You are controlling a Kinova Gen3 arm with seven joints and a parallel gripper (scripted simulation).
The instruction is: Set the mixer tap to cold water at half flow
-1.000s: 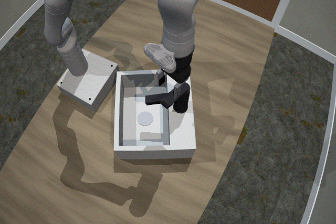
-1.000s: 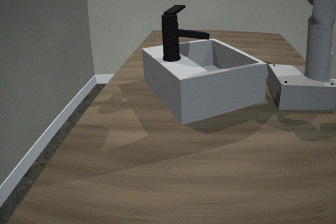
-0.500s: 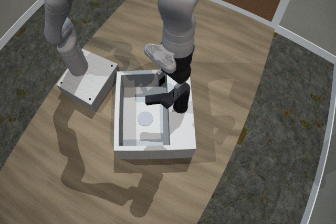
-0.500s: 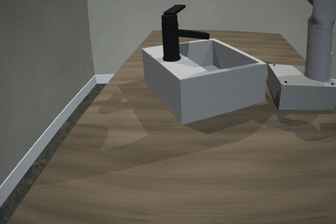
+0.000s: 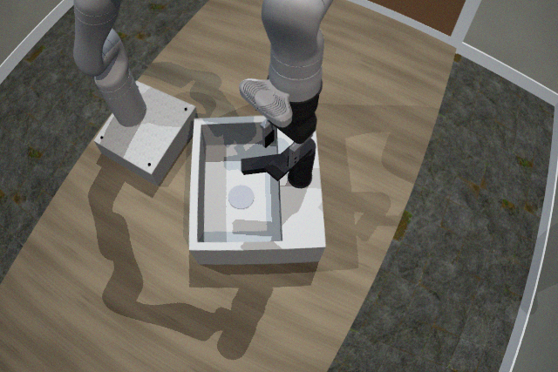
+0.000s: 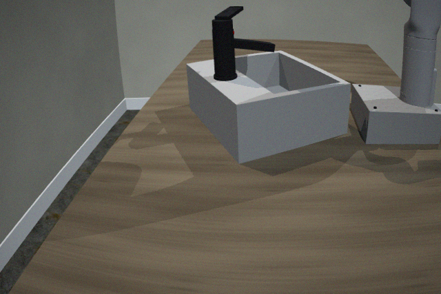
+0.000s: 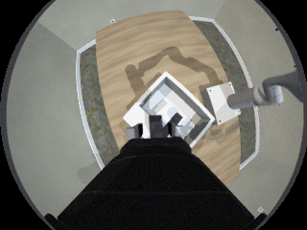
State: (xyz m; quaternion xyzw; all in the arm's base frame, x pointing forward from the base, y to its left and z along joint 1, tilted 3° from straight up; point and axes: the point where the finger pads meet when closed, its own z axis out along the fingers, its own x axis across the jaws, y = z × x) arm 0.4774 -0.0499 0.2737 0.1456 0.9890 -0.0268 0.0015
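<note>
Right now the black lever is 1 cm ahead of my hand, 2 cm to the left of it and 8 cm below it. Round my hand: black mixer tap 5 cm to the left, 12 cm below; then white sink 8 cm behind, 1 cm to the left, 31 cm below.
</note>
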